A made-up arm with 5 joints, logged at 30 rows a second.
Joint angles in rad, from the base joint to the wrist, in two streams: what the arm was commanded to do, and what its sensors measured. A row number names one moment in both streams.
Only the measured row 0 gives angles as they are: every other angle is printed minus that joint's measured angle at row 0.
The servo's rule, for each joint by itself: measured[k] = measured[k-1] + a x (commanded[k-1-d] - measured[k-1]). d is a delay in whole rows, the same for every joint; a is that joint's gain. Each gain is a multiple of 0.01, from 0.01 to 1. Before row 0 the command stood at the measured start. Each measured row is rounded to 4 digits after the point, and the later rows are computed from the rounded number. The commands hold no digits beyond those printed.
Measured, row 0: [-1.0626 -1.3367 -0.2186 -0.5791 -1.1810]
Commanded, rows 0 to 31: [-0.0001 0.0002 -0.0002 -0.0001 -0.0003]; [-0.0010 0.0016 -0.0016 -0.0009 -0.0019]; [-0.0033 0.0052 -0.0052 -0.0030 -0.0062]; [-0.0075 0.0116 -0.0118 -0.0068 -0.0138]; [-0.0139 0.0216 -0.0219 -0.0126 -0.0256]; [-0.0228 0.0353 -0.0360 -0.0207 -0.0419]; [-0.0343 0.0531 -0.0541 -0.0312 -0.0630]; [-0.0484 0.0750 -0.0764 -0.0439 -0.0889]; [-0.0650 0.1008 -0.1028 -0.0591 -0.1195]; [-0.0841 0.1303 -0.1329 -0.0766 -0.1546]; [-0.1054 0.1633 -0.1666 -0.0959 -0.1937]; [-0.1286 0.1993 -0.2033 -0.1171 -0.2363]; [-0.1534 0.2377 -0.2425 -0.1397 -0.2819]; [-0.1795 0.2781 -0.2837 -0.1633 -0.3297]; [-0.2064 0.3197 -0.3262 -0.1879 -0.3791]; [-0.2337 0.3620 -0.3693 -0.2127 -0.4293]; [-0.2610 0.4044 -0.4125 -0.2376 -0.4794]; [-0.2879 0.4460 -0.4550 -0.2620 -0.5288]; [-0.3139 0.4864 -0.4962 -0.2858 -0.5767]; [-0.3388 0.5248 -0.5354 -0.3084 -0.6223]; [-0.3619 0.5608 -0.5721 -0.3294 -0.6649]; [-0.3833 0.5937 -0.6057 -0.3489 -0.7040]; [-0.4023 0.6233 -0.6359 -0.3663 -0.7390]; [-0.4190 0.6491 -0.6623 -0.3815 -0.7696]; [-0.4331 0.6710 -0.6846 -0.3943 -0.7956]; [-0.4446 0.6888 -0.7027 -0.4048 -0.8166]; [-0.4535 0.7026 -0.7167 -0.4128 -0.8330]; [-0.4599 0.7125 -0.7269 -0.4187 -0.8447]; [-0.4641 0.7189 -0.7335 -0.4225 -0.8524]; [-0.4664 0.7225 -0.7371 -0.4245 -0.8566]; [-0.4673 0.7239 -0.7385 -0.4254 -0.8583]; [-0.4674 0.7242 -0.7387 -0.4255 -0.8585]
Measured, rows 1 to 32: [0.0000 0.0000 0.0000 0.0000 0.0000]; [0.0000 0.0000 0.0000 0.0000 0.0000]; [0.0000 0.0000 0.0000 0.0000 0.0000]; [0.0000 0.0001 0.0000 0.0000 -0.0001]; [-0.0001 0.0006 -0.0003 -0.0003 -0.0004]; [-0.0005 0.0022 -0.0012 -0.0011 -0.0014]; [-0.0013 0.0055 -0.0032 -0.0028 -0.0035]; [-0.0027 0.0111 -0.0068 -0.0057 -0.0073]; [-0.0049 0.0196 -0.0123 -0.0102 -0.0132]; [-0.0081 0.0313 -0.0202 -0.0165 -0.0217]; [-0.0125 0.0466 -0.0309 -0.0247 -0.0331]; [-0.0183 0.0656 -0.0446 -0.0350 -0.0478]; [-0.0255 0.0882 -0.0614 -0.0475 -0.0660]; [-0.0343 0.1145 -0.0814 -0.0620 -0.0877]; [-0.0447 0.1442 -0.1046 -0.0785 -0.1130]; [-0.0567 0.1769 -0.1308 -0.0969 -0.1417]; [-0.0702 0.2123 -0.1599 -0.1168 -0.1737]; [-0.0852 0.2499 -0.1915 -0.1381 -0.2086]; [-0.1015 0.2891 -0.2253 -0.1605 -0.2461]; [-0.1190 0.3295 -0.2609 -0.1836 -0.2858]; [-0.1376 0.3703 -0.2978 -0.2071 -0.3271]; [-0.1570 0.4109 -0.3355 -0.2307 -0.3695]; [-0.1770 0.4508 -0.3735 -0.2540 -0.4125]; [-0.1973 0.4893 -0.4112 -0.2766 -0.4554]; [-0.2178 0.5258 -0.4482 -0.2983 -0.4977]; [-0.2381 0.5599 -0.4839 -0.3187 -0.5387]; [-0.2580 0.5911 -0.5178 -0.3375 -0.5780]; [-0.2773 0.6191 -0.5495 -0.3545 -0.6150]; [-0.2957 0.6435 -0.5786 -0.3696 -0.6493]; [-0.3131 0.6642 -0.6048 -0.3826 -0.6805]; [-0.3292 0.6811 -0.6280 -0.3934 -0.7084]; [-0.3440 0.6943 -0.6480 -0.4021 -0.7329]
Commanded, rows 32 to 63: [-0.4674 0.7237 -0.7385 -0.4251 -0.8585]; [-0.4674 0.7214 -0.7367 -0.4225 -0.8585]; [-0.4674 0.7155 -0.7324 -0.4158 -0.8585]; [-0.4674 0.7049 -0.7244 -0.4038 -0.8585]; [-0.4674 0.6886 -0.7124 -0.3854 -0.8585]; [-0.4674 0.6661 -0.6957 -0.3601 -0.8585]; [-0.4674 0.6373 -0.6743 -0.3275 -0.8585]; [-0.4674 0.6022 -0.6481 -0.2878 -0.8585]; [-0.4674 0.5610 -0.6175 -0.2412 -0.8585]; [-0.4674 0.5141 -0.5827 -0.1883 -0.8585]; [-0.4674 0.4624 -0.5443 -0.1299 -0.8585]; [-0.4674 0.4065 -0.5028 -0.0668 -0.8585]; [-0.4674 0.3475 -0.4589 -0.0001 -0.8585]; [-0.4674 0.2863 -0.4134 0.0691 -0.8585]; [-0.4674 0.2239 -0.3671 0.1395 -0.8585]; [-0.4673 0.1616 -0.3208 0.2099 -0.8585]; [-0.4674 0.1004 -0.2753 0.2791 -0.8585]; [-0.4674 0.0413 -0.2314 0.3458 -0.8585]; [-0.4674 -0.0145 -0.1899 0.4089 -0.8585]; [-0.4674 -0.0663 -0.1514 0.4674 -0.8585]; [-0.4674 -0.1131 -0.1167 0.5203 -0.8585]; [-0.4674 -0.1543 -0.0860 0.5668 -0.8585]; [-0.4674 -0.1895 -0.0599 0.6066 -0.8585]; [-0.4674 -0.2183 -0.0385 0.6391 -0.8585]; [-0.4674 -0.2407 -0.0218 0.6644 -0.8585]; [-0.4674 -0.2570 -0.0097 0.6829 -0.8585]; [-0.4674 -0.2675 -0.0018 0.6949 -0.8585]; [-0.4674 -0.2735 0.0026 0.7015 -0.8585]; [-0.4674 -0.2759 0.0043 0.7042 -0.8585]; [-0.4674 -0.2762 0.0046 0.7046 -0.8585]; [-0.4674 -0.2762 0.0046 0.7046 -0.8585]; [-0.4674 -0.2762 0.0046 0.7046 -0.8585]
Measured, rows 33 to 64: [-0.3575 0.7042 -0.6649 -0.4088 -0.7539]; [-0.3696 0.7111 -0.6789 -0.4138 -0.7716]; [-0.3804 0.7157 -0.6903 -0.4173 -0.7864]; [-0.3900 0.7185 -0.6995 -0.4196 -0.7987]; [-0.3985 0.7195 -0.7066 -0.4205 -0.8089]; [-0.4061 0.7181 -0.7115 -0.4191 -0.8173]; [-0.4128 0.7135 -0.7140 -0.4145 -0.8243]; [-0.4188 0.7048 -0.7137 -0.4058 -0.8301]; [-0.4241 0.6913 -0.7103 -0.3921 -0.8349]; [-0.4289 0.6724 -0.7035 -0.3727 -0.8389]; [-0.4331 0.6478 -0.6930 -0.3472 -0.8422]; [-0.4369 0.6174 -0.6787 -0.3154 -0.8450]; [-0.4403 0.5812 -0.6605 -0.2773 -0.8473]; [-0.4433 0.5396 -0.6384 -0.2331 -0.8492]; [-0.4460 0.4930 -0.6126 -0.1832 -0.8508]; [-0.4484 0.4421 -0.5834 -0.1283 -0.8521]; [-0.4505 0.3876 -0.5511 -0.0691 -0.8532]; [-0.4524 0.3303 -0.5161 -0.0065 -0.8541]; [-0.4540 0.2713 -0.4790 0.0584 -0.8548]; [-0.4555 0.2115 -0.4403 0.1246 -0.8554]; [-0.4568 0.1519 -0.4006 0.1910 -0.8559]; [-0.4580 0.0937 -0.3606 0.2564 -0.8563]; [-0.4590 0.0377 -0.3209 0.3197 -0.8567]; [-0.4599 -0.0151 -0.2821 0.3799 -0.8570]; [-0.4607 -0.0638 -0.2448 0.4360 -0.8573]; [-0.4614 -0.1078 -0.2097 0.4872 -0.8575]; [-0.4621 -0.1465 -0.1772 0.5328 -0.8577]; [-0.4627 -0.1795 -0.1477 0.5723 -0.8578]; [-0.4632 -0.2066 -0.1215 0.6055 -0.8579]; [-0.4637 -0.2279 -0.0988 0.6323 -0.8580]; [-0.4641 -0.2439 -0.0795 0.6531 -0.8581]; [-0.4645 -0.2551 -0.0636 0.6684 -0.8582]
